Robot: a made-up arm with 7 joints.
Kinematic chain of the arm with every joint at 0, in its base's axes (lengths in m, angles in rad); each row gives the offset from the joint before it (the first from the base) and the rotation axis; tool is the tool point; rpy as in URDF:
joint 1: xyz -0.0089 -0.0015 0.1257 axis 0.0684 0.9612 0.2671
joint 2: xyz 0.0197 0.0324 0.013 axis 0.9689 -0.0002 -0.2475
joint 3: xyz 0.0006 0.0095 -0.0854 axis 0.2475 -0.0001 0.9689
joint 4: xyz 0.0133 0.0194 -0.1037 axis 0.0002 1 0
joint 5: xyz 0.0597 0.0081 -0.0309 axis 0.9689 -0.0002 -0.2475
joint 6: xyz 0.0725 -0.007 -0.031 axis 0.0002 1 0
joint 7: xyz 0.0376 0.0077 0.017 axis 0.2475 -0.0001 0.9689
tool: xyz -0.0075 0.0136 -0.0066 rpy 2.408 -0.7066 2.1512
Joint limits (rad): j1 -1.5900..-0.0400 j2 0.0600..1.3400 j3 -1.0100..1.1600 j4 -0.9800..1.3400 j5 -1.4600..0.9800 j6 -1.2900..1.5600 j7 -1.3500..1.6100
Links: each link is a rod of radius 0.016 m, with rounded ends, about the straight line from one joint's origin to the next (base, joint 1, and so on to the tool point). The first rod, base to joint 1, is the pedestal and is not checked.
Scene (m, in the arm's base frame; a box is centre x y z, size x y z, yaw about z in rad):
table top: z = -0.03
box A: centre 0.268 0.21 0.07 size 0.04 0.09 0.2 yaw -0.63
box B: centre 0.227 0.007 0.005 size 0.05 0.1 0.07 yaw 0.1
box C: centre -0.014 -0.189 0 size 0.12 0.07 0.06 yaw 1
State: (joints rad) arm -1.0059 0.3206 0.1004 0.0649 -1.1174 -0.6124 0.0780
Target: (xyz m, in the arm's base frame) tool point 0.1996 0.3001 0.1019
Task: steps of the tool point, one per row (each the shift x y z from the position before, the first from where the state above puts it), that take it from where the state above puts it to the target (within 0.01 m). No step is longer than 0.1 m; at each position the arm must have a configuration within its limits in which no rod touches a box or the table.
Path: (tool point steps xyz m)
1: -0.0216 0.0532 0.0522
2: -0.0392 0.0497 0.0418
3: -0.0512 0.0443 0.0250
4: -0.0552 0.0377 0.0047
5: 0.0364 0.0017 -0.0288
6: 0.0271 0.0046 -0.0432
7: 0.0124 0.0072 -0.0540
8: -0.0062 0.0088 -0.0592

